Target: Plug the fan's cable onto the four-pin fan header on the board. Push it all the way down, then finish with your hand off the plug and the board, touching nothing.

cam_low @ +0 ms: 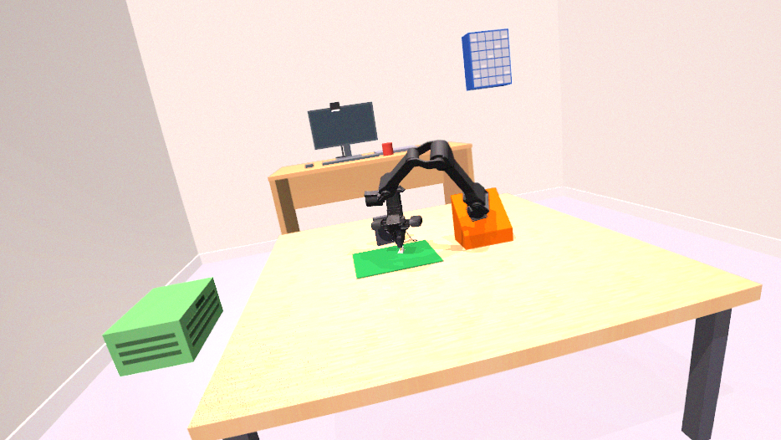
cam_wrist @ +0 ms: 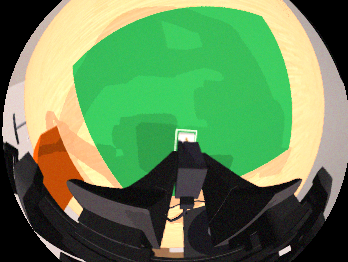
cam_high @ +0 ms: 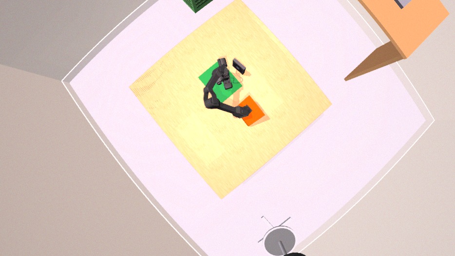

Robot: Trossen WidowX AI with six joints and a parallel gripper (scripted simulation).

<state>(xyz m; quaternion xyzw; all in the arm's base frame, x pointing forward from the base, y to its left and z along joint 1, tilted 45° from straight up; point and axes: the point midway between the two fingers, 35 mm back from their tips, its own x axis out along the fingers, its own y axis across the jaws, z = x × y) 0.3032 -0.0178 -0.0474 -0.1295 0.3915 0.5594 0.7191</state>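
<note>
Right now the white four-pin header is 4 cm below my gripper tip and 1 cm to the right of it. From my gripper tip the other things lie so: green board: 5 cm below, 3 cm to the left, 3 cm ahead; then dark fan plug: 1 cm to the right, 1 cm above; then black fan: 14 cm to the right, 2 cm above, 1 cm ahead.
</note>
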